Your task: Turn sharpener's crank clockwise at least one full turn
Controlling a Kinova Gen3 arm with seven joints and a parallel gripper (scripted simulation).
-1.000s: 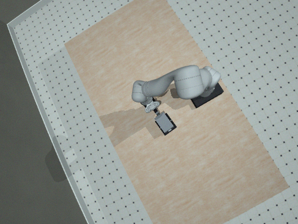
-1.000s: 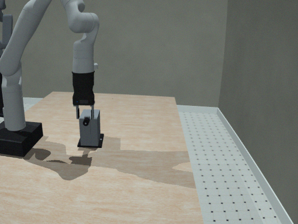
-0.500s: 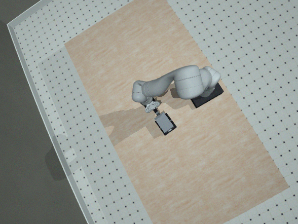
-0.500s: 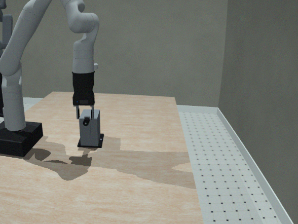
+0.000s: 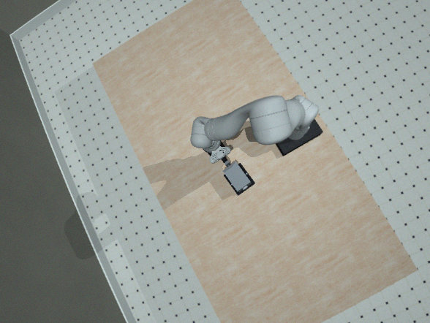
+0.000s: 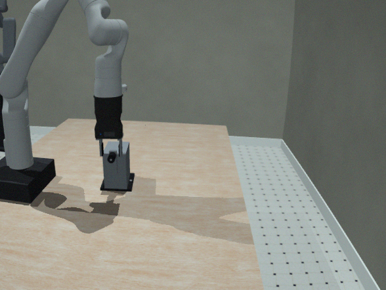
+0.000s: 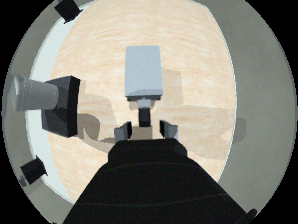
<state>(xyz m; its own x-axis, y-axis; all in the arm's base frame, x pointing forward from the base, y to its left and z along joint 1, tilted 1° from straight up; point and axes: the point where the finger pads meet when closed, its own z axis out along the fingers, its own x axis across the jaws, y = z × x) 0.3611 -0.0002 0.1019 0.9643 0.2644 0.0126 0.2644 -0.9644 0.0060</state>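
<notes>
Right now my hand is 40 mm above the sharpener crank, 20 mm to the right of it and 10 mm past it.
</notes>
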